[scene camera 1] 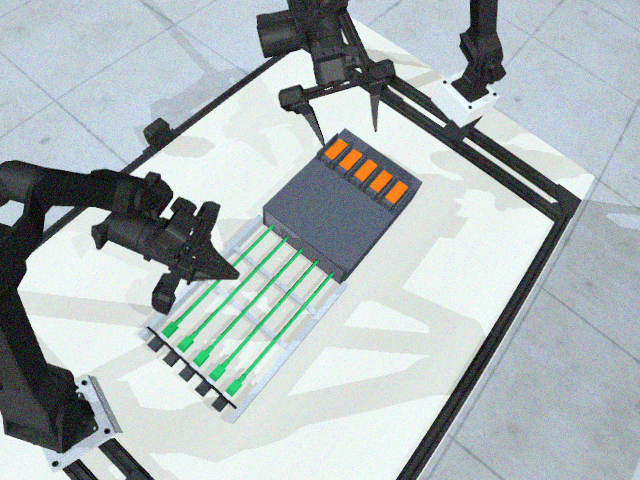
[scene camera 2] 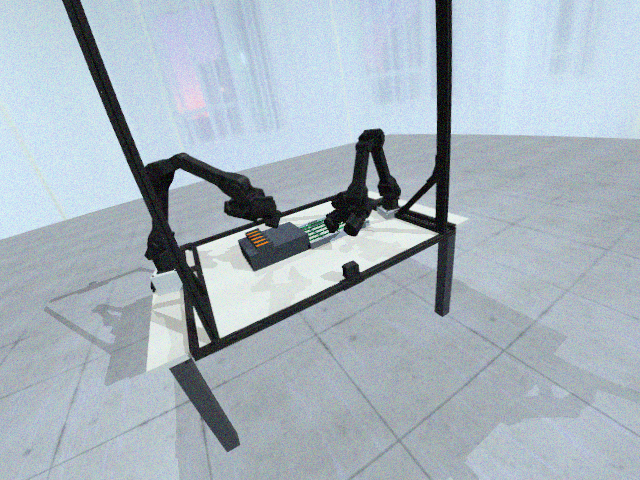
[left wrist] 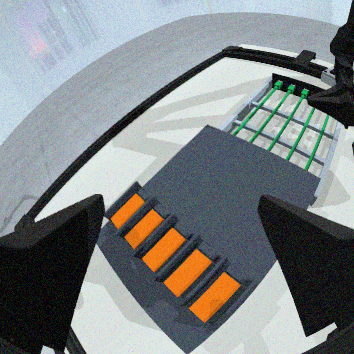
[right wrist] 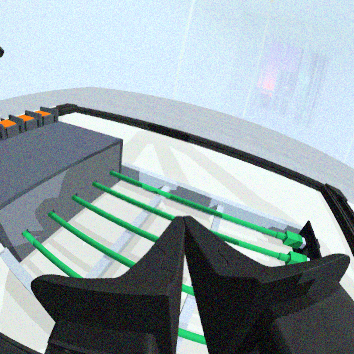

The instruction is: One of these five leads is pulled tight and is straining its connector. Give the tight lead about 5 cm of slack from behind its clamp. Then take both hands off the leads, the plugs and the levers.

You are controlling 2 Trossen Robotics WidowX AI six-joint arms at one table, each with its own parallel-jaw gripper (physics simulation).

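Frame: origin at the left arm's base, x ahead, y left, z up, level; millimetres.
Seen in the pictures: left gripper, fingertip midpoint: point(scene camera 1: 349, 138) point(left wrist: 184, 203); right gripper, fingertip midpoint: point(scene camera 1: 238, 276) point(scene camera 2: 326, 215) point(left wrist: 306, 100) point(right wrist: 182, 222); left arm's base, link origin: point(scene camera 1: 469, 88) point(scene camera 2: 167, 267); right arm's base, link origin: point(scene camera 1: 70, 422) point(scene camera 2: 390, 207).
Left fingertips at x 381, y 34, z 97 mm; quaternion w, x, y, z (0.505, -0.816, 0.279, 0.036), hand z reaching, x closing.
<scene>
Offsets run from my left fingertips to a thing's top centre. "pt": to the spot under its first point. Level surfaces: height alone.
Several green leads {pt dz -147, dx +258, dy +113 mm} point(scene camera 1: 251, 304) point(left wrist: 278, 124) run from the dark clamp box {dz -86, dx +14, dy +38 mm} point(scene camera 1: 330, 217) point(scene camera 2: 286, 236) point(left wrist: 220, 190) point(right wrist: 55, 150) to green plugs {pt dz -144, dx +369, dy +145 mm} point(scene camera 1: 201, 357) point(right wrist: 293, 239). They look nearly straight in scene camera 1; I cannot tell which is tight. Orange levers {dz -92, dx -41, dy +22 mm} point(scene camera 1: 366, 169) point(left wrist: 163, 249) point(right wrist: 26, 118) lie in a row at the box's far end. My left gripper point(scene camera 1: 349, 137) point(left wrist: 184, 203) is wide open and empty above that end. My right gripper point(scene camera 1: 238, 275) point(right wrist: 182, 222) is shut, with nothing between its tips, over the leads on the picture's left side in scene camera 1. Its fingers hide parts of several leads in the right wrist view.
A pale frame {pt dz -146, dx +290, dy +219 mm} point(scene camera 1: 268, 369) with crossbars lies under the leads. Black sockets {pt dz -142, dx +399, dy +156 mm} point(scene camera 1: 187, 373) line its end. Dark rails point(scene camera 1: 496, 325) point(scene camera 2: 289, 315) edge the white table {dz -174 mm} point(scene camera 1: 491, 268). A small black block {pt dz -123, dx +240, dy -273 mm} point(scene camera 1: 157, 132) point(scene camera 2: 350, 269) sits on one rail.
</scene>
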